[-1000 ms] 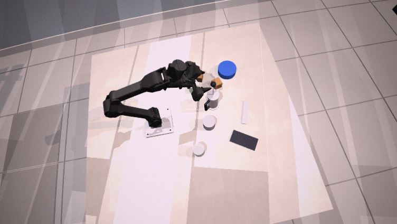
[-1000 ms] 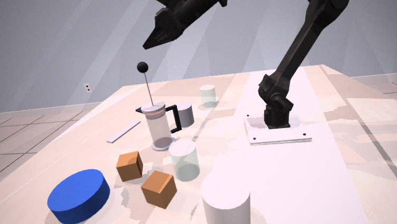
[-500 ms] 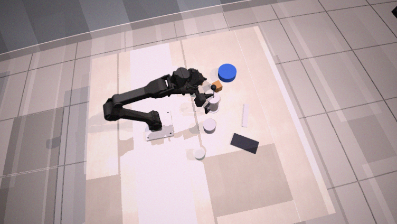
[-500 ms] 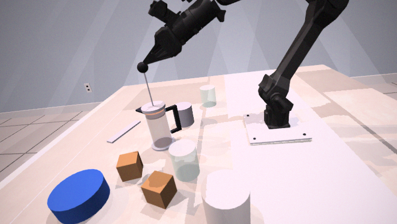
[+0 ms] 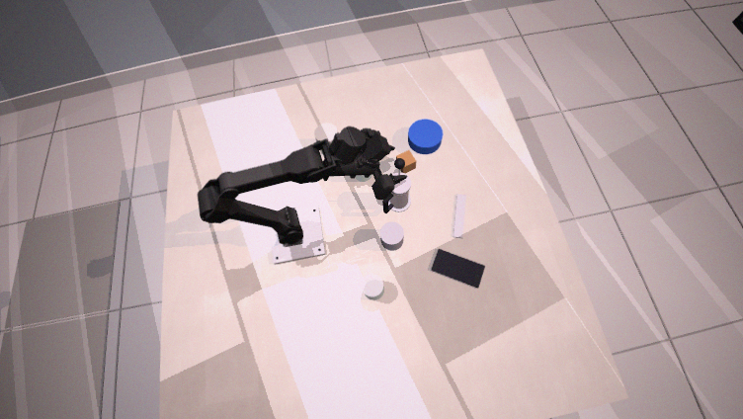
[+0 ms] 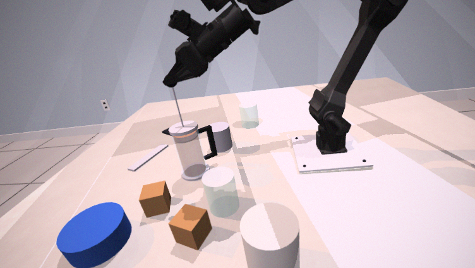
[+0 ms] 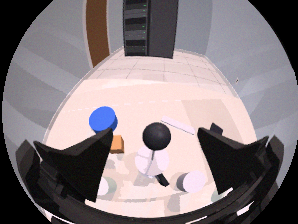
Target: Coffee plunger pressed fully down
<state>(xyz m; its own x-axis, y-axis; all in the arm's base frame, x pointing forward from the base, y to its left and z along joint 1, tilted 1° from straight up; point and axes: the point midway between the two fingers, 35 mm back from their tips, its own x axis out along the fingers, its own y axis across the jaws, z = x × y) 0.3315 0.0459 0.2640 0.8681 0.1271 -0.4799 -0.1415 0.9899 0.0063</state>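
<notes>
Right now the glass coffee press is 13 cm below my gripper tip, 1 cm to the right of it and 1 cm behind it. Also, from my gripper tip: black slab: 26 cm to the right, 25 cm below, 12 cm ahead; blue disc: 23 cm below, 21 cm to the left, 14 cm ahead; grey cylinder: 22 cm below, 13 cm to the right, 5 cm behind.
</notes>
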